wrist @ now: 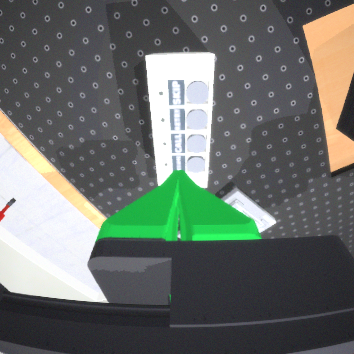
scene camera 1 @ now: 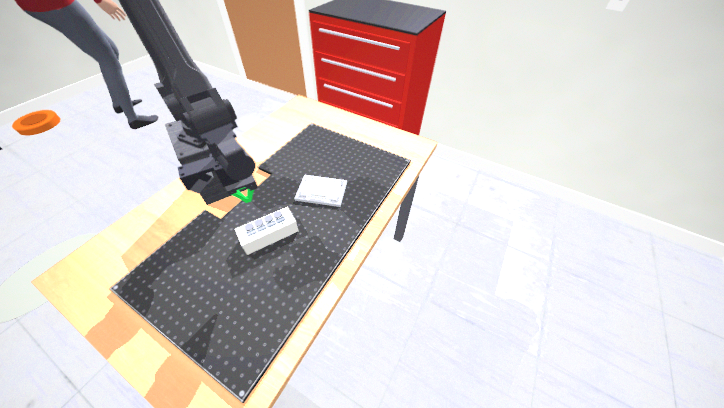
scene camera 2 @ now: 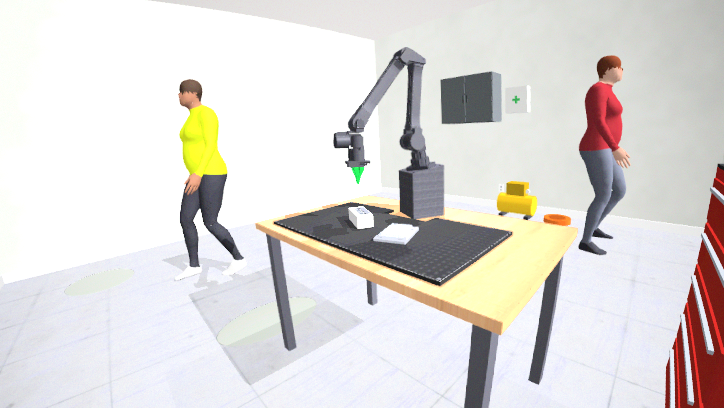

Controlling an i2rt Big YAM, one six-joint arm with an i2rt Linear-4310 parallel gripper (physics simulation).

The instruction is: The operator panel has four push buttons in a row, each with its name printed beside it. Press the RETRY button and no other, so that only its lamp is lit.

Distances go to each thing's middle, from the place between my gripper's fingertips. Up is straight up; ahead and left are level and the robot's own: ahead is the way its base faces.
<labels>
I see the white operator panel (scene camera 1: 268, 233) 10 mm ahead of my hand, 10 mm to the left of it and 140 mm below it. From my hand the other things lie so: flat white device (scene camera 1: 316, 187): 90 mm ahead, 240 mm to the left, 150 mm below.
</labels>
